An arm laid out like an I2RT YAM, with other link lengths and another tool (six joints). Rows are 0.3 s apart.
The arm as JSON. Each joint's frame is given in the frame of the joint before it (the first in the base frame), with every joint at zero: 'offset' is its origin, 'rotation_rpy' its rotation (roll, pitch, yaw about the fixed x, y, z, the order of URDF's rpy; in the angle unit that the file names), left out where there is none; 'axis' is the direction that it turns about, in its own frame. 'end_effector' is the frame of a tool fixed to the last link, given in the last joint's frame.
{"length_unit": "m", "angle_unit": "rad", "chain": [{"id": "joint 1", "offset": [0.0, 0.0, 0.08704], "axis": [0.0, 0.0, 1.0]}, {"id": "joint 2", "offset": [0.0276, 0.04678, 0.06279], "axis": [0.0, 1.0, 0.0]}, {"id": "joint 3", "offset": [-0.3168, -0.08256, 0.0], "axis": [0.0, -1.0, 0.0]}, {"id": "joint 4", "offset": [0.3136, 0.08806, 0.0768], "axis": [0.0, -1.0, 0.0]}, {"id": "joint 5", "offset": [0.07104, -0.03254, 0.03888], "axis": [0.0, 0.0, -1.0]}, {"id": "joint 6", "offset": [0.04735, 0.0, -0.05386], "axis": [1.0, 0.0, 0.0]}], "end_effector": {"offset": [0.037, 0.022, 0.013], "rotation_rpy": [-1.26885, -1.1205, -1.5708]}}
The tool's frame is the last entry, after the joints.
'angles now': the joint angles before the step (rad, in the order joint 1, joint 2, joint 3, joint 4, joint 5, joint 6). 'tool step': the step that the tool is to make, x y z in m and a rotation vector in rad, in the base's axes. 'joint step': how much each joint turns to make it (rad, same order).
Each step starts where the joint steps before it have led.
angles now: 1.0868 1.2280 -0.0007 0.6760 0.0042 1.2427
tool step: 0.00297 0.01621 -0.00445 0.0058 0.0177 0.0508
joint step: 0.0010 0.1402 0.0433 0.0935 -0.0520 -0.0106
